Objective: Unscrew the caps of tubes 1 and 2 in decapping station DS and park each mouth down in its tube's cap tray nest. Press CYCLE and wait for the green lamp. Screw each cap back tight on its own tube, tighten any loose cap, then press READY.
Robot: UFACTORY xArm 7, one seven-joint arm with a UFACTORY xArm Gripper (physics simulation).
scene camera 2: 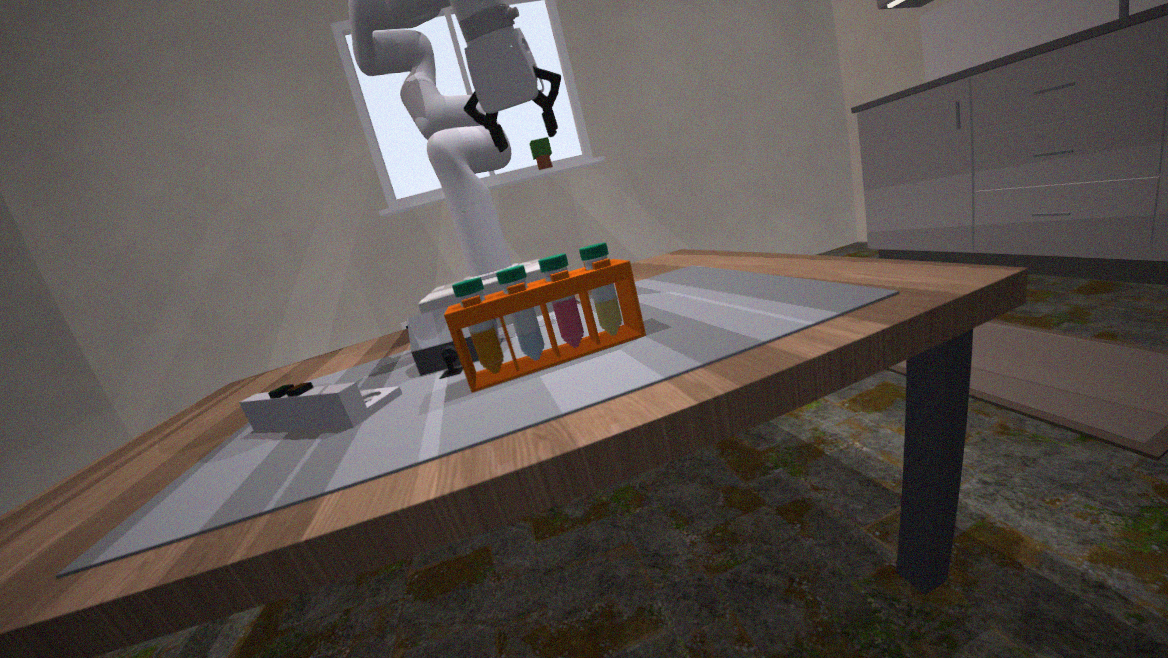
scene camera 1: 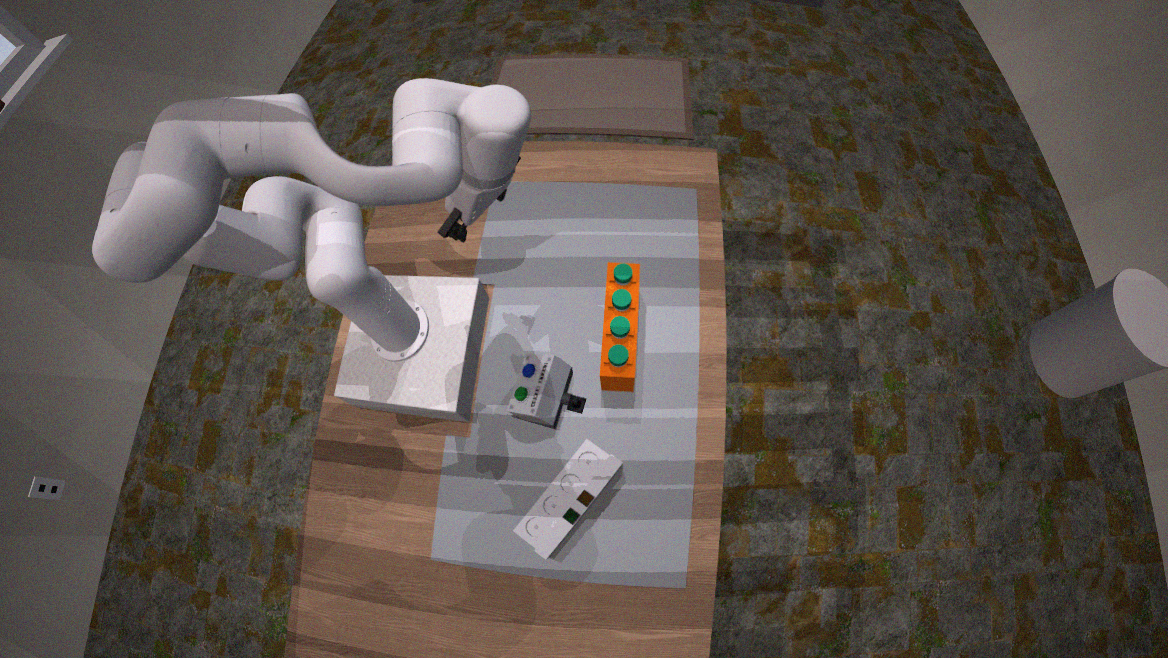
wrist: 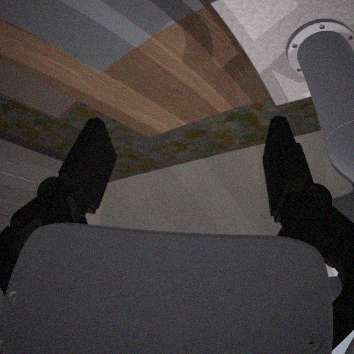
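Seen in the pictures: gripper, fingertip midpoint: (scene camera 2: 528, 142) (scene camera 1: 476, 215) (wrist: 185, 135); arm's base at its link origin: (scene camera 2: 492, 275) (scene camera 1: 399, 331) (wrist: 321, 49).
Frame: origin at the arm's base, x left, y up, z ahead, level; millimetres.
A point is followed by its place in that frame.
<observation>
My gripper (scene camera 1: 478, 214) @[x 144, y 214, z 177 mm] (scene camera 2: 527, 141) @[x 144, y 214, z 177 mm] (wrist: 185, 135) @[x 144, y 214, z 177 mm] is open and empty, high above the table's left side, away from the tubes. An orange rack (scene camera 1: 617, 381) @[x -8, y -21, z 426 mm] (scene camera 2: 535, 292) @[x 97, y 4, z 442 mm] holds several upright tubes with green caps, among them an end cap (scene camera 1: 617, 354) @[x 22, y 35, z 420 mm] (scene camera 2: 468, 286) @[x 27, y 29, z 438 mm] over amber liquid. Tube numbers are not readable. A grey box (scene camera 1: 557, 384) @[x -32, y -29, z 321 mm] carries a blue button (scene camera 1: 528, 370) @[x -20, y -16, z 267 mm], a green button (scene camera 1: 521, 393) @[x -64, y -15, z 265 mm] and a black fixture (scene camera 1: 575, 402) @[x -51, y -61, z 356 mm] at its side. A white block (scene camera 1: 600, 482) @[x -188, y -42, z 432 mm] (scene camera 2: 306, 412) @[x -213, y -64, z 431 mm] has ring marks, a dark green square (scene camera 1: 571, 515) @[x -256, y -33, z 396 mm] and a brown square (scene camera 1: 585, 497) @[x -220, y -33, z 412 mm].
The arm's white base block (scene camera 1: 453, 351) @[x -18, y 0, z 123 mm] stands left of the grey box. A grey mat (scene camera 1: 653, 539) @[x -272, y -87, z 545 mm] (scene camera 2: 784, 298) @[x 399, y -87, z 436 mm] lies under the rack, box and white block on the wooden table (scene camera 1: 392, 604) @[x -524, y -90, z 93 mm] (scene camera 2: 939, 286) @[x 531, y -90, z 535 mm]. A small potted plant (scene camera 2: 540, 151) stands at the window.
</observation>
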